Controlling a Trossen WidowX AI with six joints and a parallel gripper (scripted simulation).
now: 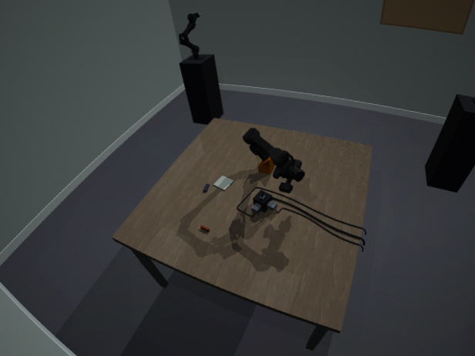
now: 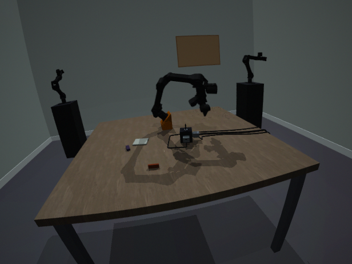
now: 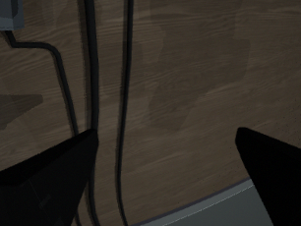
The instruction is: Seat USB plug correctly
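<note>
My gripper tip is 90 mm short of the USB plug, 150 mm to the left of it and 50 mm above it. The rest, counted from my gripper tip: USB socket 90 mm ahead, 150 mm to the right, 80 mm below; then red piece 350 mm ahead, 390 mm to the right, 140 mm below; then white pad 450 mm to the right, 140 mm below.
</note>
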